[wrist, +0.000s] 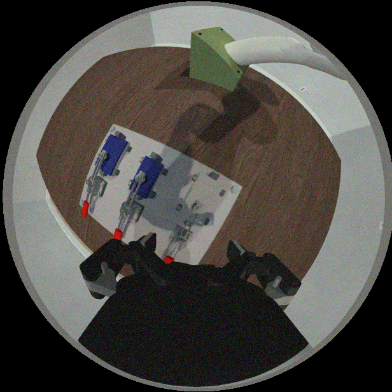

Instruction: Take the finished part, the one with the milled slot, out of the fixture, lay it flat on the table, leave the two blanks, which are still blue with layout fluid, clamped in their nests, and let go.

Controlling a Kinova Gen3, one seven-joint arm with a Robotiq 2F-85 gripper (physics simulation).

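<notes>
The fixture plate [140, 145] lies left of the middle in the wrist view, with three nests in a row. Two blue blanks [114, 154] [149, 176] sit in the left and middle nests, each with a clamp arm reaching over it. The right nest holds a pale grey part [204, 188], partly shadowed and hard to tell from the plate; its slot is not clear. The right nest's toggle clamp [182, 234] stands at its near end; I cannot tell whether it presses on the part. My gripper [191, 245] is open and empty, above the plate's near edge.
Red clamp handles [85, 208] [118, 234] [169, 260] lie along the plate's near side. A green block [212, 60] with a pale arm-like tube [270, 50] stands at the far side. The brown wooden table [290, 200] extends right of the plate. Dark shadows fall across table and plate.
</notes>
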